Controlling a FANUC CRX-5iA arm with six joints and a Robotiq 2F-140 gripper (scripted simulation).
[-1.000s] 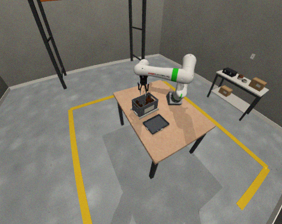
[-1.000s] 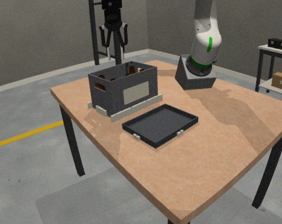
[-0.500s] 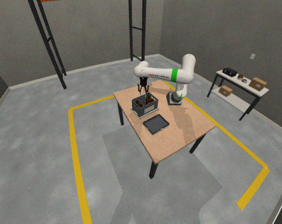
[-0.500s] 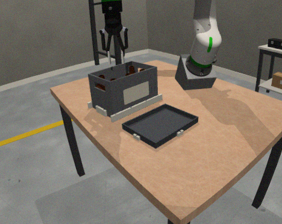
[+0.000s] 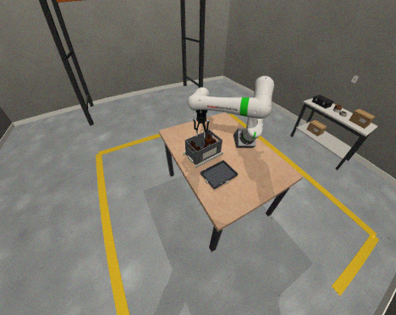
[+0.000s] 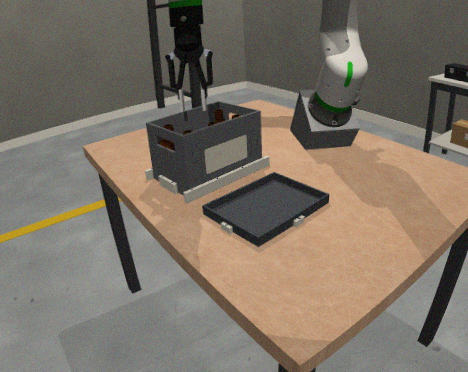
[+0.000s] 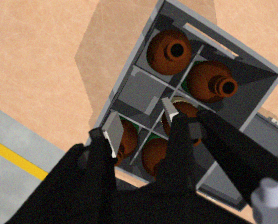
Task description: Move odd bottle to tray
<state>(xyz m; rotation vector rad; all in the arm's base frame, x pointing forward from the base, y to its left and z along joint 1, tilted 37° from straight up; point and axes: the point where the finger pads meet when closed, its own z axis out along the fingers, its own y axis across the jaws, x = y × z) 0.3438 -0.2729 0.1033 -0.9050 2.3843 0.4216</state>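
My hand is 130 mm above the dark grey crate and 40 mm to the right of it. The rest, counted from my hand: dark tray: 320 mm to the left, 200 mm below, 20 mm ahead; then bottle: 130 mm below, 90 mm behind.
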